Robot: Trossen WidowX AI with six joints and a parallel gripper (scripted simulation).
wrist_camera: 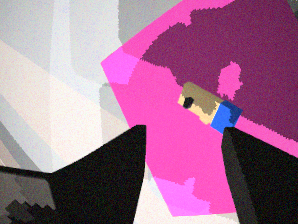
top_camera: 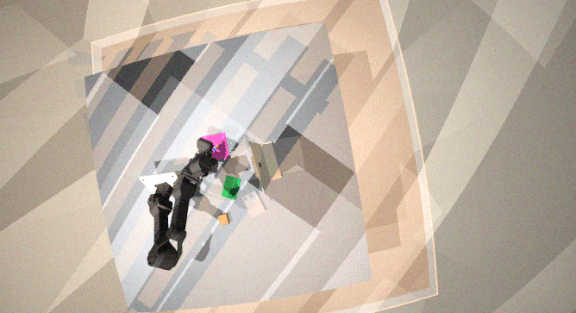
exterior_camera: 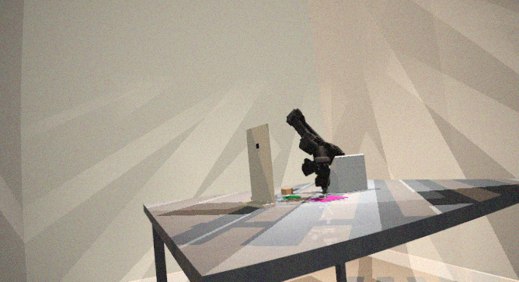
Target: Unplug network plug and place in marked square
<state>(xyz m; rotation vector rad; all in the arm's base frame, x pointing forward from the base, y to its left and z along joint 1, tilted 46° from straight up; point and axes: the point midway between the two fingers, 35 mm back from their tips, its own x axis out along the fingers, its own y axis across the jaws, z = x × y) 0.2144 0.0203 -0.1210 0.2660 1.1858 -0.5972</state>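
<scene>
The network plug is 10 mm ahead of my gripper tip and 20 mm below it. Round my gripper tip: upright panel 220 mm ahead, 120 mm to the right, 110 mm above; then pink marked square 30 mm below.
</scene>
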